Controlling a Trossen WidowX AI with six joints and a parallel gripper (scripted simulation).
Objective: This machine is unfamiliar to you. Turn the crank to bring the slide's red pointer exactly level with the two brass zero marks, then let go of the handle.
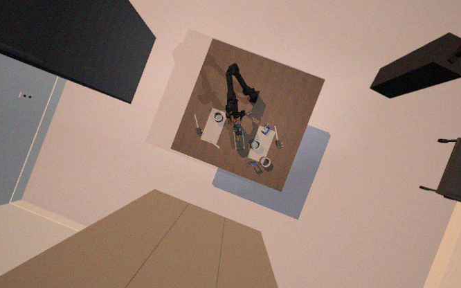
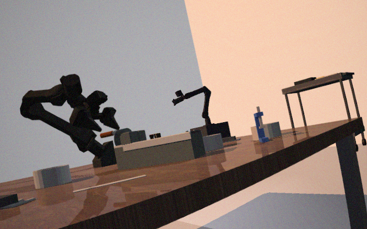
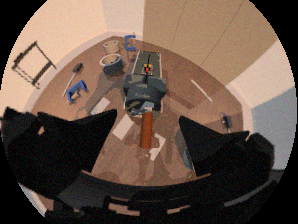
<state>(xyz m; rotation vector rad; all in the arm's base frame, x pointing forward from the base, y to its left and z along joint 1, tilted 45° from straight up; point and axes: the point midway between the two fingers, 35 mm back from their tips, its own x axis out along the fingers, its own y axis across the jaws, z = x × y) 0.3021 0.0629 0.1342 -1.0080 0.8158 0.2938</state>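
Right now my gripper tip is 20 mm past the crank handle, 10 mm to the left of it and 10 mm above it. The rest, counted from my gripper tip: red pointer: 110 mm ahead, 90 mm to the left, 50 mm below; thin white rod: 310 mm ahead, 110 mm to the right, 130 mm below.
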